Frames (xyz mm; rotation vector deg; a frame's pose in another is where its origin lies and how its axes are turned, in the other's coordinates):
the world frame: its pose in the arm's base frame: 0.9 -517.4 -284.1 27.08 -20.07 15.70
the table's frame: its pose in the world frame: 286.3 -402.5 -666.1 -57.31 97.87 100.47
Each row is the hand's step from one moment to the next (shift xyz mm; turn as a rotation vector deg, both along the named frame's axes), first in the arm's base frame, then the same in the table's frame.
Working: the arm's base frame: its pose in the table's frame: -591.8 382.4 923.0 72.38 -52.58 -108.08

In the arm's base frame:
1: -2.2 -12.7 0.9 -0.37 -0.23 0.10
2: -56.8 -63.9 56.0 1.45 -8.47 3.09
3: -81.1 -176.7 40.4 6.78 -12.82 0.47
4: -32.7 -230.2 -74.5 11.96 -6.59 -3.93
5: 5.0 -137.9 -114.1 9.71 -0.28 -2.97
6: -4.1 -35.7 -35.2 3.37 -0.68 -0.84
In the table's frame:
1: -2.1 8.6 -9.4 -0.02 0.45 0.01
2: -45.4 90.8 -11.6 -4.62 3.76 -6.92
3: -40.4 167.0 -99.5 -4.39 1.11 -13.79
4: 45.5 133.7 -199.2 -0.85 -7.26 -12.19
5: 85.4 47.0 -150.2 -0.14 -8.49 -5.57
6: 29.0 15.6 -38.0 -0.32 -2.61 -2.37

